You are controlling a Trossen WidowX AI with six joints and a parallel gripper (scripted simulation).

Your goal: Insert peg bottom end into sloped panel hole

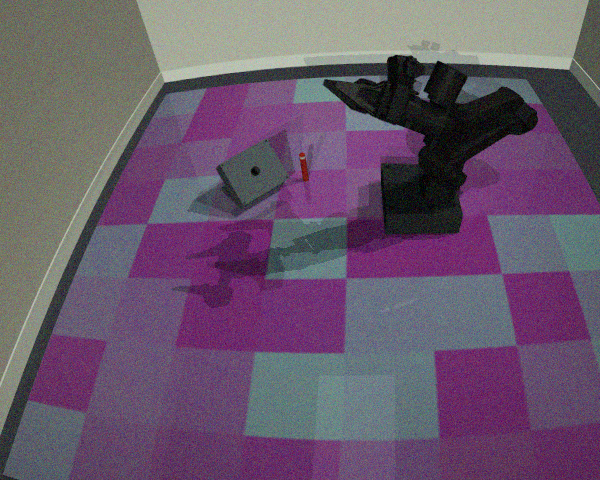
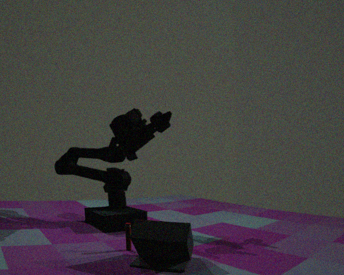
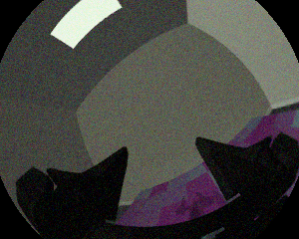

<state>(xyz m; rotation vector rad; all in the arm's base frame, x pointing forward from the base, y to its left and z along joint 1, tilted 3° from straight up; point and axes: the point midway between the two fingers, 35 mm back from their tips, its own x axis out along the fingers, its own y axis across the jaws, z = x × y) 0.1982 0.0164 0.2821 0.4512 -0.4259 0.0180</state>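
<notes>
The red peg lies 60 mm ahead of my gripper tip, 180 mm to the right of it and 310 mm below it. Round my gripper tip: grey sloped panel (180 mm ahead, 170 mm to the right, 310 mm below).
</notes>
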